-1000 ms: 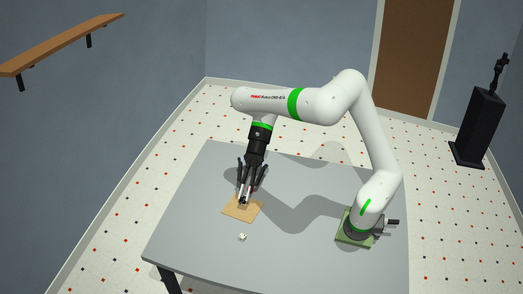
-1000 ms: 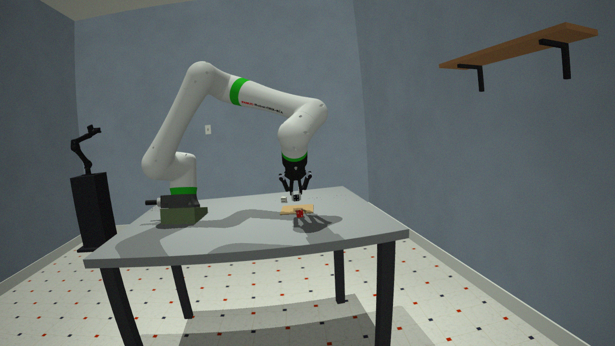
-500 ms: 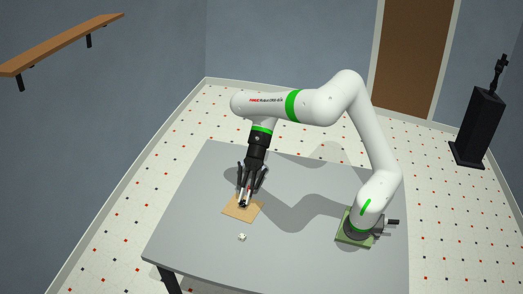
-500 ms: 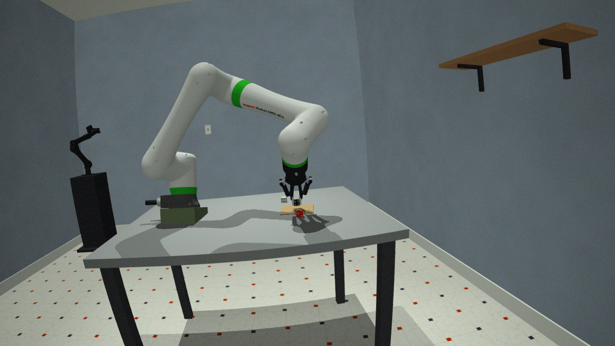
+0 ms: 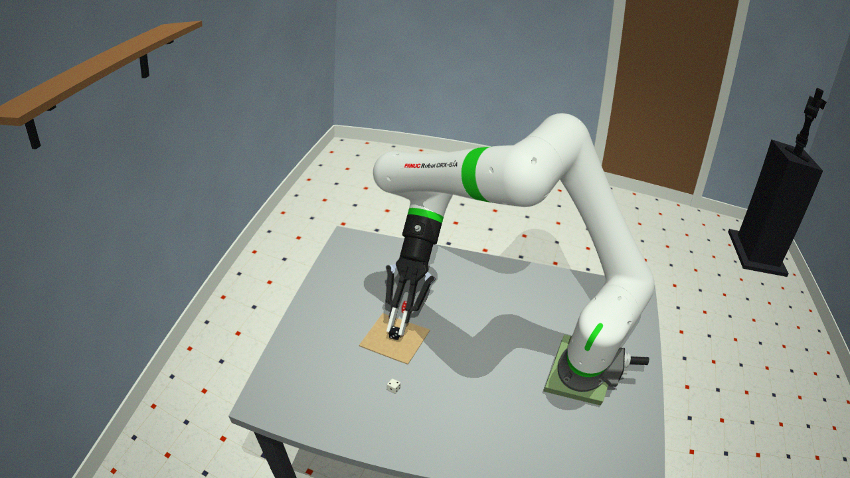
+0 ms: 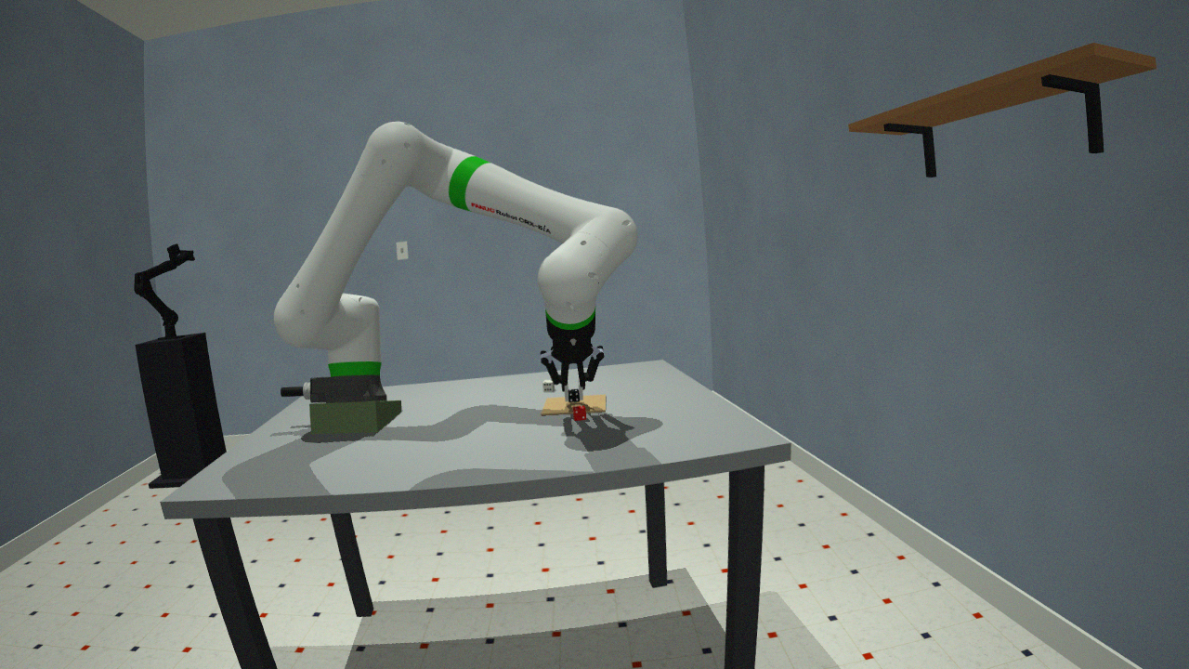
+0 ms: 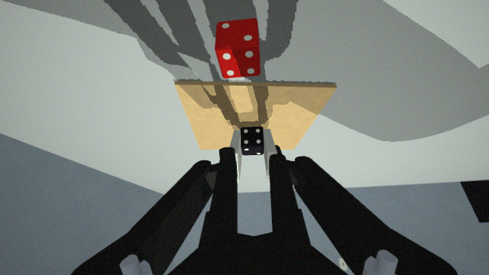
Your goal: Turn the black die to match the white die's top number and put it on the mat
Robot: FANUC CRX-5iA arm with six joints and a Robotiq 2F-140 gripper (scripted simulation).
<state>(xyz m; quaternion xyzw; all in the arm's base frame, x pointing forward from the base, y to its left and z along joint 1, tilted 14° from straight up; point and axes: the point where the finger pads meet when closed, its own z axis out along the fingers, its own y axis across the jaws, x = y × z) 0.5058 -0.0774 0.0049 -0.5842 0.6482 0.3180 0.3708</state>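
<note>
The black die is 2 cm to the left of my hand and 2 cm below it. From my hand the other things lie so: white die (20 cm to the left, 3 cm below, 3 cm behind); then tan mat (4 cm below, 2 cm to the left); then red die (9 cm to the right, 3 cm below).
</note>
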